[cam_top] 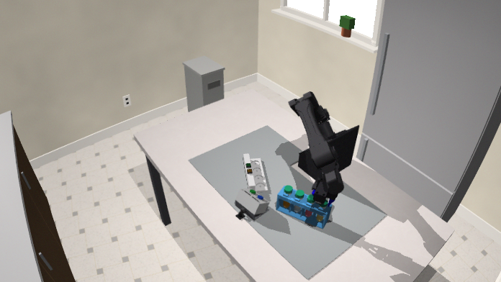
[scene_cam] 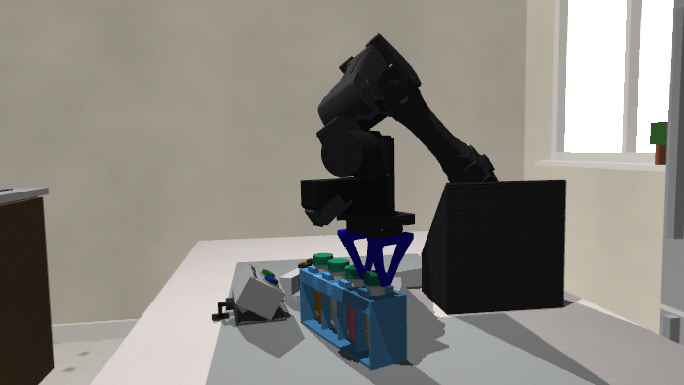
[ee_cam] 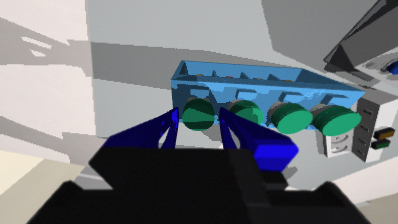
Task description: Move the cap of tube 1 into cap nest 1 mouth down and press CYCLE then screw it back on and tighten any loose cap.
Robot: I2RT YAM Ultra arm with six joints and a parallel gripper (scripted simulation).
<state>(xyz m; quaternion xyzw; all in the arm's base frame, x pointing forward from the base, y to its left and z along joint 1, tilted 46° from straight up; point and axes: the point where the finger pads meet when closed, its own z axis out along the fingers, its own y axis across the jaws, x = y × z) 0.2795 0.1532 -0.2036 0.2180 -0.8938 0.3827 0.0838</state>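
Now: the green cap right at my hand. Round my hand: blue key 150 mm ahead, 210 mm to the right, 50 mm below; then green key 160 mm ahead, 250 mm to the right, 50 mm below; then grey key box 170 mm ahead, 230 mm to the right, 60 mm below.
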